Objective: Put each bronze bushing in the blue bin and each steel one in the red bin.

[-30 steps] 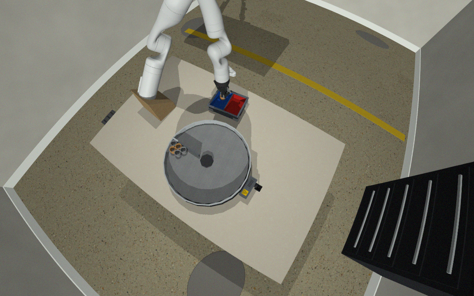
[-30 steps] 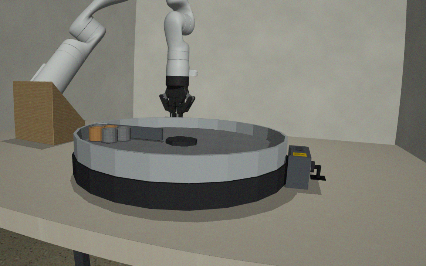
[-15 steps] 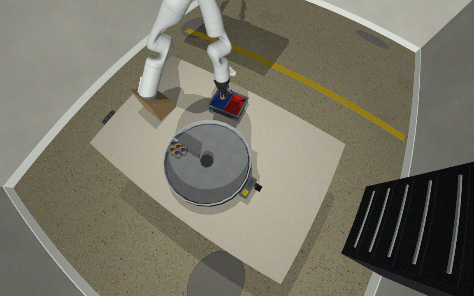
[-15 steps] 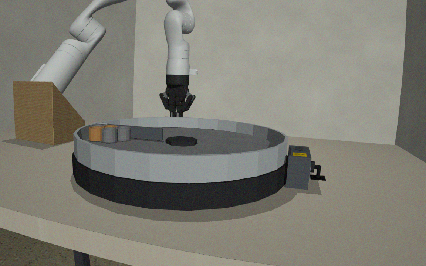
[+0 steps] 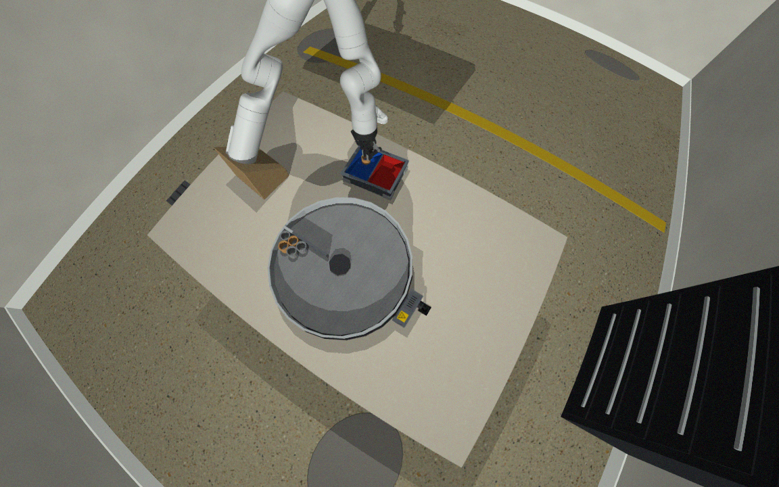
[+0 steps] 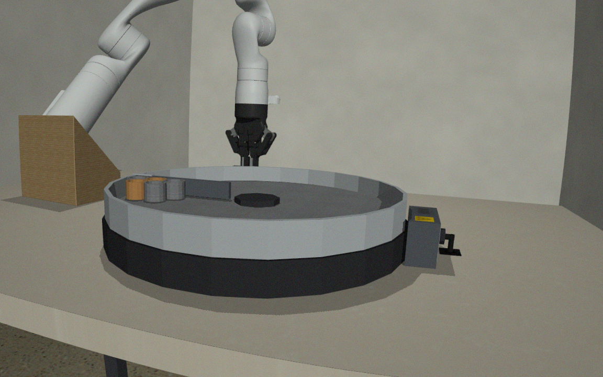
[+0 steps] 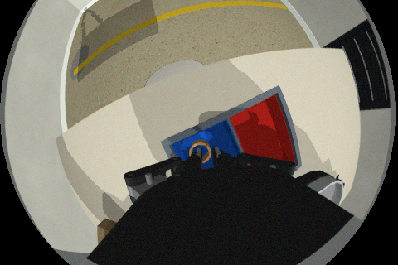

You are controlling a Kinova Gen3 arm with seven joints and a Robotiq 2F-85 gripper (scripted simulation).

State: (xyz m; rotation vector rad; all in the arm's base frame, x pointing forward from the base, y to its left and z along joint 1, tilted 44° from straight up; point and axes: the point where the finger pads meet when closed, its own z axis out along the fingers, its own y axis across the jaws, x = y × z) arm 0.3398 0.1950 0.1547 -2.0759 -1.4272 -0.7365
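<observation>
Now: hand 130 mm short of the grey turntable, 380 mm to the left of it and 10 mm above it.
</observation>
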